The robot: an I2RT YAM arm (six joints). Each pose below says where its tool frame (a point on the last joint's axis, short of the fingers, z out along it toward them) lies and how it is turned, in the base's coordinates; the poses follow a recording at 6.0 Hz.
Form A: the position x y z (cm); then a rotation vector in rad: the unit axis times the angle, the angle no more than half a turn.
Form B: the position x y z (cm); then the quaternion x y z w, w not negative. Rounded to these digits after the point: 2 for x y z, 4 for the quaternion.
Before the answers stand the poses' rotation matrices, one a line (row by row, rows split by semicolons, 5 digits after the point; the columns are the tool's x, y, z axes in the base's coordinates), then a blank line. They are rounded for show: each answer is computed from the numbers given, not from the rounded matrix.
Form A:
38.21 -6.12 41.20 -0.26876 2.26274 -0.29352
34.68 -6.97 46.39 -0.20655 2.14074 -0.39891
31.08 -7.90 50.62 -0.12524 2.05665 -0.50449
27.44 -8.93 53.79 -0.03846 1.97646 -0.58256
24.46 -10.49 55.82 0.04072 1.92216 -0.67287
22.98 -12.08 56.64 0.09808 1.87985 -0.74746
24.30 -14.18 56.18 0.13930 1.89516 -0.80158
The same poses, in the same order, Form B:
-0.64161 -0.09627 0.76096; -0.28724 0.95006 -0.12199; -0.71121 -0.29685 -0.63722
-0.56417 0.00294 0.82566; -0.29464 0.93344 -0.20465; -0.77130 -0.35873 -0.52575
-0.51783 0.11550 0.84765; -0.28986 0.90855 -0.30087; -0.80488 -0.40150 -0.43699
-0.47019 0.22308 0.85391; -0.27572 0.88197 -0.38223; -0.83839 -0.41517 -0.35319
-0.44886 0.32243 0.83340; -0.26775 0.84126 -0.46968; -0.85255 -0.43396 -0.29128
-0.43571 0.39625 0.80817; -0.26689 0.80063 -0.53644; -0.85961 -0.44942 -0.24309
-0.46534 0.43399 0.77143; -0.25127 0.77092 -0.58527; -0.84872 -0.46619 -0.24969

38.21 -6.12 41.20 -0.1067 0.8985 -0.1165 0.4096
34.68 -6.97 46.39 -0.0839 0.8694 -0.1620 0.4592
31.08 -7.90 50.62 -0.0515 0.8461 -0.2075 0.4883
27.44 -8.93 53.79 -0.0160 0.8224 -0.2424 0.5144
24.46 -10.49 55.82 0.0170 0.8033 -0.2812 0.5247
22.98 -12.08 56.64 0.0411 0.7873 -0.3130 0.5296
24.30 -14.18 56.18 0.0579 0.7883 -0.3334 0.5138

